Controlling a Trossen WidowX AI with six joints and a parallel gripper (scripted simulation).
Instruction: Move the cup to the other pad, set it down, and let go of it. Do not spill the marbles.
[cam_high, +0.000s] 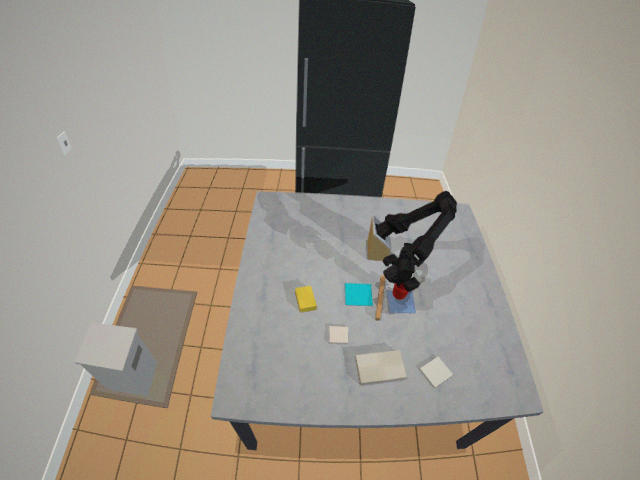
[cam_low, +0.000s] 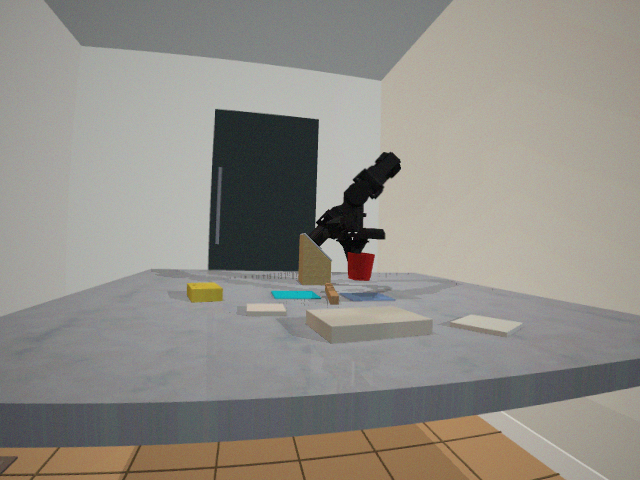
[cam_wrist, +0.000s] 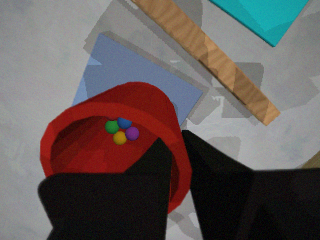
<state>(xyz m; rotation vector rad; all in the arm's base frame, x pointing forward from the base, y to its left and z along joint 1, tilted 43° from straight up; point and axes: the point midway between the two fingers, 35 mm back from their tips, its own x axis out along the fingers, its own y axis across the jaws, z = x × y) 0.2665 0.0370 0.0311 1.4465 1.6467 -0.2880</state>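
Right now the cyan pad is 1 cm behind my gripper tip, 16 cm to the right of it and 9 cm below it. Also, from my gripper tip: wooden bar (1 cm ahead, 6 cm to the right, 8 cm below); red cup (3 cm ahead, 1 cm to the left); blue pad (3 cm ahead, 3 cm to the left, 9 cm below).
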